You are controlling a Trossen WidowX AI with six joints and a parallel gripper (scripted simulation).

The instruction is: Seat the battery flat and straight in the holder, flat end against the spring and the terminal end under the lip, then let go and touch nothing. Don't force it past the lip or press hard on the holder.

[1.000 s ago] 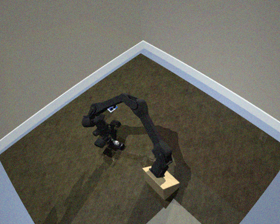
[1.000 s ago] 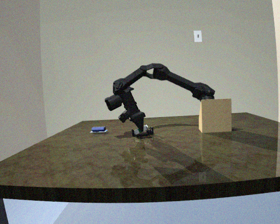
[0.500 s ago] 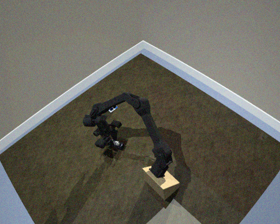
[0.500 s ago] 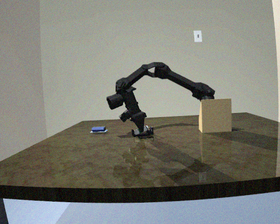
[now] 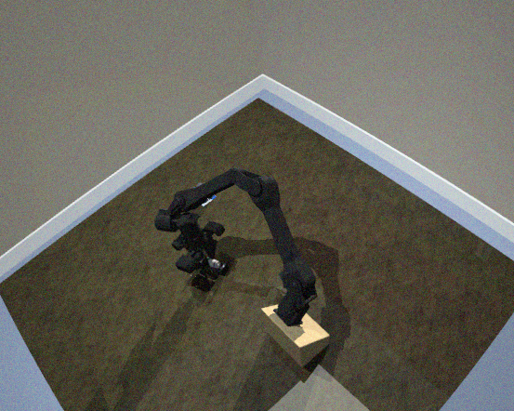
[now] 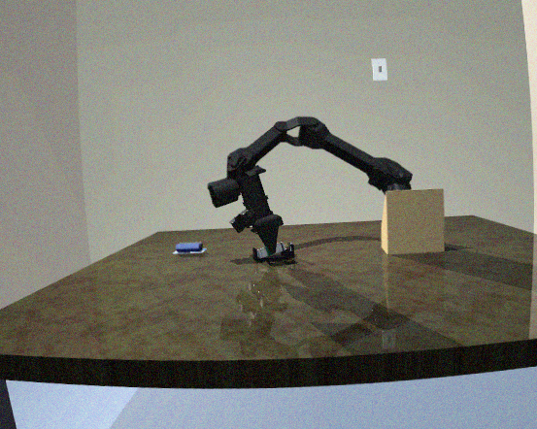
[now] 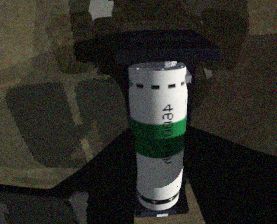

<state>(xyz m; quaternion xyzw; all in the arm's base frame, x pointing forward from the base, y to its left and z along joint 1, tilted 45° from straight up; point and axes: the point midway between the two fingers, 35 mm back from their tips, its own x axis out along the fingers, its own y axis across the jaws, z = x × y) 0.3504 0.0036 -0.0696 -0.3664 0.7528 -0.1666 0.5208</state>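
Right now the white battery is 1 cm above my gripper tip.
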